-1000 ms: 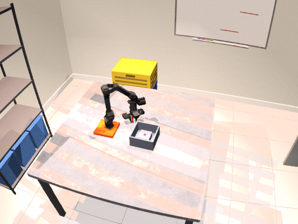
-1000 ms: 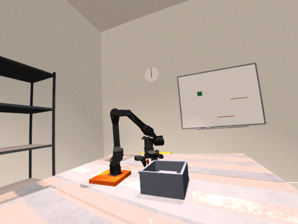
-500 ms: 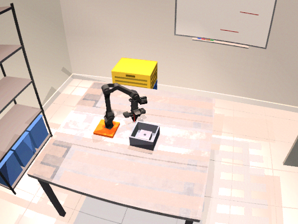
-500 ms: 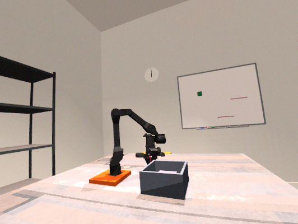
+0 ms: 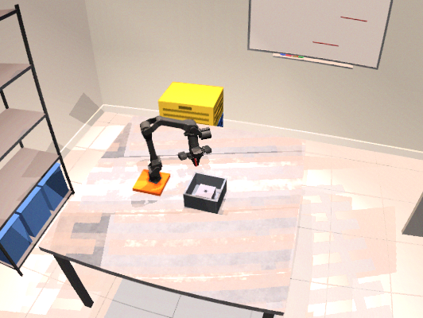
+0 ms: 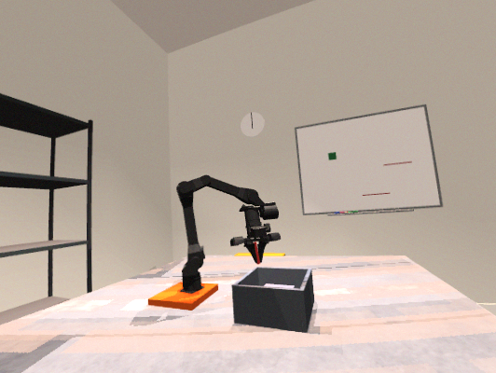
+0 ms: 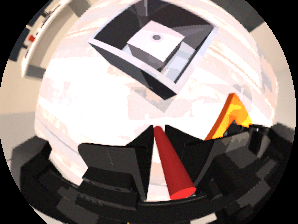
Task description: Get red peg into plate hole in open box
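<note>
Right now the white plate is 130 mm to the right of my gripper tip, 120 mm ahead of it and 50 mm below it. Round my gripper tip: dark grey box 130 mm to the right, 120 mm ahead, 70 mm below; red peg 30 mm above, 10 mm to the left, 10 mm behind.
</note>
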